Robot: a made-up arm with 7 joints. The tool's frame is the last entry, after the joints. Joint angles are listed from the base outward.
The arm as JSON. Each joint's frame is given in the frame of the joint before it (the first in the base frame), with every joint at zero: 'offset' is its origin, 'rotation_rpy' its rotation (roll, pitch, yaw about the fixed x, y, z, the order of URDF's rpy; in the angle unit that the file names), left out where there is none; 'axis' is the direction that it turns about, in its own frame. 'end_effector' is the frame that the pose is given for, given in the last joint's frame.
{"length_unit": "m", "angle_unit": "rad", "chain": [
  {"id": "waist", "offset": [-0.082, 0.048, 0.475], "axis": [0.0, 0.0, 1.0]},
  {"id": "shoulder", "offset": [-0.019, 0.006, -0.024], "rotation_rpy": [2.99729, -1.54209, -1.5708], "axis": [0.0, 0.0, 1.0]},
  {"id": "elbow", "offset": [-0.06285, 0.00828, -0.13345], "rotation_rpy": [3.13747, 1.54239, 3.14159], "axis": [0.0, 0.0, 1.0]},
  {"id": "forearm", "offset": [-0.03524, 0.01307, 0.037], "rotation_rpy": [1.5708, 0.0, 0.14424], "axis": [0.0, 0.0, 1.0]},
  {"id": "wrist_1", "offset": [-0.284, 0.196, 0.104], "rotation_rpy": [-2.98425, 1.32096, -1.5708], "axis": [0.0, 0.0, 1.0]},
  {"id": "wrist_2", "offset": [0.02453, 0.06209, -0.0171], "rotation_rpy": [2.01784, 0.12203, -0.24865], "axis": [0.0, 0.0, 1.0]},
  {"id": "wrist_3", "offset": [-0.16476, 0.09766, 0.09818], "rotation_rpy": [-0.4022, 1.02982, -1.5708], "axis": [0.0, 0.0, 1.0]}
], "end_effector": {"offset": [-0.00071, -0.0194, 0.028], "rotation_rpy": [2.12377, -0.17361, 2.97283]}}
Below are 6 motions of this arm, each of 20 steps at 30 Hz.
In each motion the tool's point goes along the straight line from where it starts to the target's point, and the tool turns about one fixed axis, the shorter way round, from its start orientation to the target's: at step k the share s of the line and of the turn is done. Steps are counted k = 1, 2, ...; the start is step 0. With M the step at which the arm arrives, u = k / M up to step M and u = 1 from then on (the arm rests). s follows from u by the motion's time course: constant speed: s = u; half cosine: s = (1 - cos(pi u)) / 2; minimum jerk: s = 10 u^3 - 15 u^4 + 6 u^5.
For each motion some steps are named. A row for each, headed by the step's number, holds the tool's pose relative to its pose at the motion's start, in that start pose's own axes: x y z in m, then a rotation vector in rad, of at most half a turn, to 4 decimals.
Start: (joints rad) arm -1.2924 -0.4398 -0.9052 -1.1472 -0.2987 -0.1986 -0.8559
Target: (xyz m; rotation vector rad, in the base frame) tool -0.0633 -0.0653 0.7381 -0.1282 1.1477 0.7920
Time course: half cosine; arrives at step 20
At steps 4, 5, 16, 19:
4: 0.0066 0.0215 0.0062 0.0023 0.0264 -0.0147
5: 0.0101 0.0330 0.0094 0.0035 0.0404 -0.0225
16: 0.0623 0.2035 0.0583 0.0213 0.2498 -0.1391
19: 0.0684 0.2236 0.0640 0.0235 0.2745 -0.1529

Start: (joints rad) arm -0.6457 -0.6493 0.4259 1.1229 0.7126 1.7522 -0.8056
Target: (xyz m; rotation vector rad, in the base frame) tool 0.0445 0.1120 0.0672 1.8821 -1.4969 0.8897
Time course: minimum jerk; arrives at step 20
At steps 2, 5, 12, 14, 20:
2: 0.0004 -0.0003 0.0001 0.0016 -0.0009 0.0029
5: 0.0043 -0.0033 0.0006 0.0188 -0.0108 0.0348
12: 0.0286 -0.0217 0.0041 0.1242 -0.0711 0.2292
14: 0.0351 -0.0266 0.0050 0.1523 -0.0871 0.2811
20: 0.0419 -0.0318 0.0060 0.1820 -0.1041 0.3359

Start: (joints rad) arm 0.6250 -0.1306 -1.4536 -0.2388 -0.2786 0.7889 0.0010
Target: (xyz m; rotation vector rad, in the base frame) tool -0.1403 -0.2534 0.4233 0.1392 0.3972 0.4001
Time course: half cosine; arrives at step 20
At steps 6, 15, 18, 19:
6: 0.0334 0.0277 -0.0407 0.1345 0.0128 0.0798
15: 0.1385 0.1147 -0.1685 0.5571 0.0529 0.3306
18: 0.1583 0.1310 -0.1926 0.6367 0.0605 0.3779
19: 0.1612 0.1335 -0.1962 0.6486 0.0617 0.3850

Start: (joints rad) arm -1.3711 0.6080 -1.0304 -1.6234 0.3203 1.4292 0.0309
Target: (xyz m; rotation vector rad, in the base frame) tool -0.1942 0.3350 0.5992 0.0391 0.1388 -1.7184
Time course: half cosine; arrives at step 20
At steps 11, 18, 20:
11: 0.0229 0.0483 -0.1691 0.3625 -0.4535 0.0294
18: 0.0386 0.0815 -0.2852 0.6116 -0.7652 0.0497
20: 0.0396 0.0835 -0.2924 0.6269 -0.7844 0.0509

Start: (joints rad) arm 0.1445 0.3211 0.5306 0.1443 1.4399 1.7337 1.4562
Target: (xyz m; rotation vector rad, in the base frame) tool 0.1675 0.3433 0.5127 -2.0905 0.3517 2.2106
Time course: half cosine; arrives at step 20
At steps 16, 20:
16: -0.0840 -0.0692 0.2412 -0.7989 -0.4638 0.2019
20: -0.0928 -0.0765 0.2666 -0.8832 -0.5127 0.2233

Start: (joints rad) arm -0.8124 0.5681 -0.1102 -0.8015 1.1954 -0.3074 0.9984
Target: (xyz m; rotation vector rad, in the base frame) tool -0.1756 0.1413 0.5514 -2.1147 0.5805 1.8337
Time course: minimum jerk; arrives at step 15
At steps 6, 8, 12, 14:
6: 0.0103 0.0781 0.0155 -0.1978 -0.0719 0.1083
8: 0.0182 0.1383 0.0275 -0.3503 -0.1274 0.1919
12: 0.0305 0.2317 0.0460 -0.5869 -0.2134 0.3215
14: 0.0323 0.2453 0.0487 -0.6214 -0.2259 0.3404

